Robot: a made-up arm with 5 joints.
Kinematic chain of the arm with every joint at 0, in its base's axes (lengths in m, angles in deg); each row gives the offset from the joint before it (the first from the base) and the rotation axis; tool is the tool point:
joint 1: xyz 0 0 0.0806 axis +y
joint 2: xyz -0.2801 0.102 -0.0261 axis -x
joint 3: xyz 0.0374 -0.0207 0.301 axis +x
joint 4: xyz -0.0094 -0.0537 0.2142 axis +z
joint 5: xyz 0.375 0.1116 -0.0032 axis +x
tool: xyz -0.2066 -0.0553 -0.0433
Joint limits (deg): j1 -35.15..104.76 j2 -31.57..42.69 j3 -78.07..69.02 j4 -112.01..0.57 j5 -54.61..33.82
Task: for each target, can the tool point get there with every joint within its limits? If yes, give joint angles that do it. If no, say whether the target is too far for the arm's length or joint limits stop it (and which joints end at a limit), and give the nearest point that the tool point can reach.
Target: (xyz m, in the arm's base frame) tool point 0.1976 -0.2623 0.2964
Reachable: yes | joints 88.92 -13.88 32.31 -99.58 14.63
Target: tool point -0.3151 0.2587 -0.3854
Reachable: no: joint limits stop it (at a limit: joint 1, joint 2, joint 3, joint 4) | nearest point -0.1696 -0.1735 -0.0929 | short by 0.542 m
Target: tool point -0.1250 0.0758 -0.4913
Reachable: no: joint limits stop it (at a limit: joint 1, joint 2, joint 3, joint 4, joint 5) | nearest point -0.1630 -0.1703 -0.0908 | short by 0.472 m
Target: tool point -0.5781 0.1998 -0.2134
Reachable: no: joint limits stop it (at a limit: joint 1, joint 2, joint 3, joint 4) | nearest point -0.3700 0.0082 0.1422 | short by 0.454 m
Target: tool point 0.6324 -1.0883 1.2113
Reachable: no: too far | nearest point 0.2491 -0.3184 0.5260 | short by 1.100 m
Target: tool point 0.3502 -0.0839 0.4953
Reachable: yes | joints 59.33 -17.76 -56.91 -89.07 16.90
